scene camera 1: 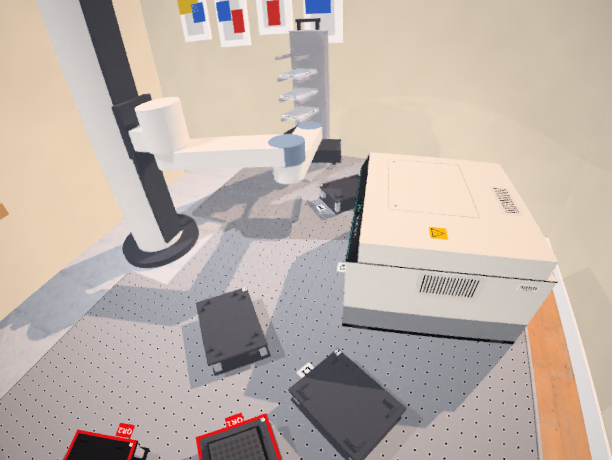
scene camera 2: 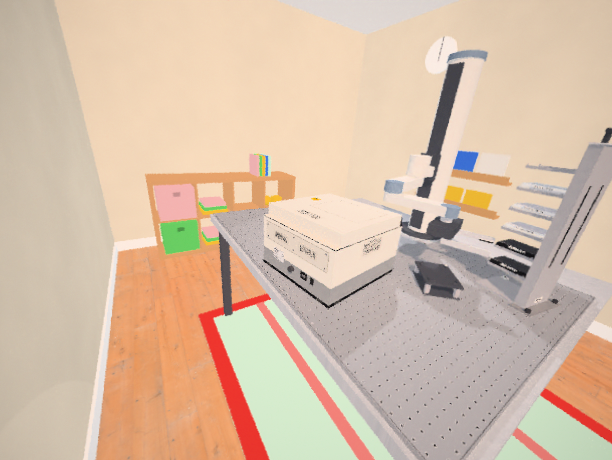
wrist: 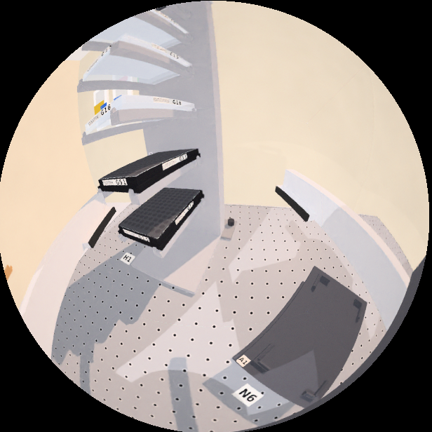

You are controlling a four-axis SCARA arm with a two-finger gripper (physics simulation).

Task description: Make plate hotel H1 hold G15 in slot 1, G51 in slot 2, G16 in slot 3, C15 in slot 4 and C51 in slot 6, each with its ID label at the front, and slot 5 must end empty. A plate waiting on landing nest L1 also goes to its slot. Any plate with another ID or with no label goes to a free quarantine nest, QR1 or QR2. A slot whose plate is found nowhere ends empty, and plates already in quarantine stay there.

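Pixels of known places: gripper, fingertip midpoint: [scene camera 2: 492, 247]; arm's base, origin of the base link: [scene camera 1: 161, 240] [scene camera 2: 420, 231].
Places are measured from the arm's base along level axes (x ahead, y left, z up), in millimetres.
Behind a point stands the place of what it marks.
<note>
Plate hotel H1 [scene camera 1: 320, 60] {x 345, y 591, z 434 mm} [scene camera 2: 575, 225] {x 302, y 629, z 307 mm} [wrist: 209, 125] stands at the table's far end. In the wrist view its bottom slot holds a black plate [wrist: 160, 212] with a blurred label. Above are black plate G51 [wrist: 150, 167], clear plate G16 [wrist: 150, 104] and clear plate C15 [wrist: 159, 49]. A clear plate [scene camera 1: 297, 75] {x 308, y 469, z 403 mm} sits in slot 5, its ID unreadable now. The top shelf [scene camera 1: 294, 56] {x 304, y 464, z 464 mm} looks empty. My gripper [wrist: 191, 186] is open and empty, its fingers apart before the lower slots. Landing nest L1 [scene camera 1: 350, 405] {x 701, y -289, z 63 mm} shows no plate. A dark gridded plate [scene camera 1: 237, 446] {x 561, y -419, z 77 mm} sits in QR1.
Nest N6 [scene camera 1: 345, 192] {x 506, y 350, z 63 mm} [scene camera 2: 440, 277] {x 523, y 411, z 63 mm} [wrist: 315, 330] stands beside the hotel. A large cream instrument [scene camera 1: 450, 225] {x 799, y -7, z 257 mm} [scene camera 2: 330, 230] {x 934, y 263, z 253 mm} stands along one table edge. Another dark nest [scene camera 1: 232, 332] {x 438, y -232, z 63 mm} stands near L1. Red-edged QR2 [scene camera 1: 102, 447] {x 350, y -522, z 63 mm} is partly cut off.
</note>
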